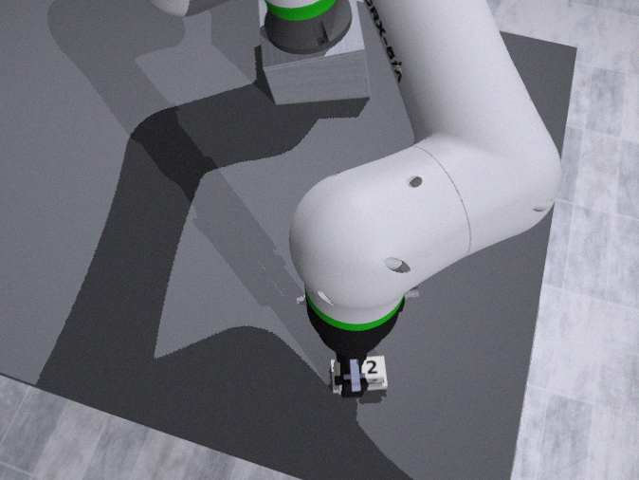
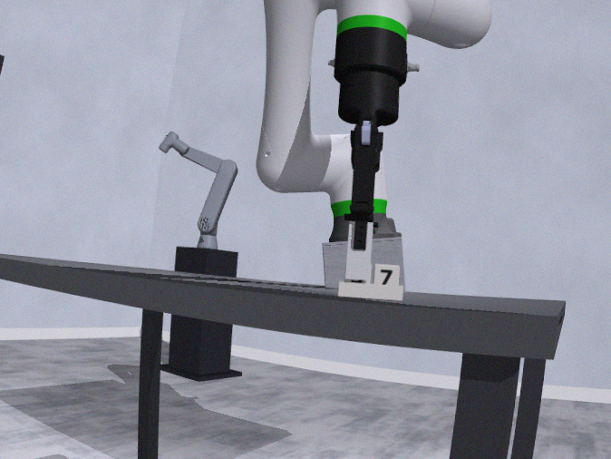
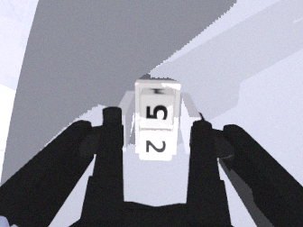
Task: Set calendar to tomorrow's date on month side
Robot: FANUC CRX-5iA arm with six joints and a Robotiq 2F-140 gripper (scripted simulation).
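The cube lies 30 mm below my hand. From my hand the other things lie so: tray: 10 mm behind, 10 mm to the left, 40 mm below.
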